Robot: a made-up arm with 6 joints. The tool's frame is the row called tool. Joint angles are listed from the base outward.
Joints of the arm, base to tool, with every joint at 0 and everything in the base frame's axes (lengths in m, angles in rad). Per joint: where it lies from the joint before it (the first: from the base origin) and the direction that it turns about. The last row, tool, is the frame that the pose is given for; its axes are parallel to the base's.
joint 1: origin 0 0 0.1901 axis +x
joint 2: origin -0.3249 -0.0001 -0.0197 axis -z
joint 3: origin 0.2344 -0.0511 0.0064 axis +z
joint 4: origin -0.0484 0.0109 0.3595 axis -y
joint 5: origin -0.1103 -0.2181 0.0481 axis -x
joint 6: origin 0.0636 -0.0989 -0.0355 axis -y
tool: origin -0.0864 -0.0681 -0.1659
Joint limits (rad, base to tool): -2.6..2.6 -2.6..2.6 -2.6..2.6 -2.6..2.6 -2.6..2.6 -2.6..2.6
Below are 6 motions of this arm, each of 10 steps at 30 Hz.
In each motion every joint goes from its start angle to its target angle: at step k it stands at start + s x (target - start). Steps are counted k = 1, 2, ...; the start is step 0. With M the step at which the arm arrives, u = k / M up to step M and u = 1 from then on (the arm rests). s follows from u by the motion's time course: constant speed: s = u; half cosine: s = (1 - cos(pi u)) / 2; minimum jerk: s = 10 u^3 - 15 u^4 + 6 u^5.
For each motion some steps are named. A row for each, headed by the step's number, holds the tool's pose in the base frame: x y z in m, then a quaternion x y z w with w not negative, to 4 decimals.
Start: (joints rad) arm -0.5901 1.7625 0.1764 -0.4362 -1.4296 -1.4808
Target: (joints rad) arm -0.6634 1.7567 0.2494 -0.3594 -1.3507 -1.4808
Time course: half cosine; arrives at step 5
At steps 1, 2, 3, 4, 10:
1: -0.6845 0.2519 0.4250 0.6404 0.0099 -0.0867 0.7630
2: -0.6931 0.2490 0.4210 0.6245 0.0239 -0.0919 0.7752
3: -0.7035 0.2451 0.4166 0.6041 0.0409 -0.0985 0.7897
4: -0.7117 0.2417 0.4135 0.5871 0.0542 -0.1040 0.8010
10: -0.7148 0.2404 0.4125 0.5805 0.0592 -0.1062 0.8052

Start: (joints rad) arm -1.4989 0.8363 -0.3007 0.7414 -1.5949 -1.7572
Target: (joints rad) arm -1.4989 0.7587 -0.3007 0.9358 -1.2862 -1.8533
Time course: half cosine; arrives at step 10
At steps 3, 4, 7, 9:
3: -0.5144 0.1116 0.4415 -0.3484 0.2895 0.0386 0.8907
4: -0.5180 0.1136 0.4512 -0.3632 0.2906 0.0200 0.8850
7: -0.5284 0.1224 0.4795 -0.4082 0.2887 -0.0384 0.8652
9: -0.5321 0.1269 0.4895 -0.4253 0.2856 -0.0615 0.8566

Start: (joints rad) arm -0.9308 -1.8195 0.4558 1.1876 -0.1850 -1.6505
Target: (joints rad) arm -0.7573 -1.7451 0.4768 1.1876 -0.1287 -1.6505
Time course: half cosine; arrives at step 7
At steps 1, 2, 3, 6, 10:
1: 0.0893 0.3502 0.0360 -0.3256 0.5053 0.7730 0.2027
2: 0.0931 0.3516 0.0481 -0.3261 0.4951 0.7766 0.2130
3: 0.0985 0.3529 0.0656 -0.3265 0.4803 0.7815 0.2279
6: 0.1130 0.3520 0.1143 -0.3252 0.4384 0.7933 0.2697
10: 0.1142 0.3516 0.1186 -0.3249 0.4347 0.7942 0.2734

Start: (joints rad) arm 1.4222 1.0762 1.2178 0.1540 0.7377 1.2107
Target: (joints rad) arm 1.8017 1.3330 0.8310 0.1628 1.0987 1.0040
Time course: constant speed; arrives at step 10
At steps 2, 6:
2: -0.2487 -0.4507 -0.4650 0.2430 -0.5491 -0.2430 0.7618
6: -0.4068 -0.3745 -0.5240 0.2248 -0.4002 -0.2624 0.8488

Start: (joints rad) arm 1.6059 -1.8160 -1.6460 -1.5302 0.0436 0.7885
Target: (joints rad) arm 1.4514 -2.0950 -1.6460 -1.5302 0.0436 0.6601
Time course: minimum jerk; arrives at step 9
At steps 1, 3, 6, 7, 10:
1: -0.4699 -0.3240 0.0057 0.6379 0.1787 0.3293 0.6728
3: -0.4616 -0.3340 0.0076 0.6139 0.1734 0.3515 0.6852
6: -0.4342 -0.3642 0.0181 0.5366 0.1620 0.4145 0.7170
7: -0.4272 -0.3712 0.0218 0.5175 0.1601 0.4284 0.7233
10: -0.4231 -0.3752 0.0241 0.5063 0.1591 0.4363 0.7267

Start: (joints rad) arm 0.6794 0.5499 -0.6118 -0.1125 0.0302 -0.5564
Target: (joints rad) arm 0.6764 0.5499 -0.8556 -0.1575 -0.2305 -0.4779
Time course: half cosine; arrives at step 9
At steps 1, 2, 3, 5, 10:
1: -0.6019 -0.2381 0.3719 0.4240 0.4377 -0.4004 0.6843
2: -0.5971 -0.2272 0.3755 0.4333 0.4312 -0.4096 0.6771
3: -0.5890 -0.2106 0.3810 0.4472 0.4208 -0.4240 0.6657
5: -0.5649 -0.1702 0.3946 0.4796 0.3920 -0.4612 0.6353
10: -0.5280 -0.1246 0.4104 0.5138 0.3519 -0.5079 0.5952

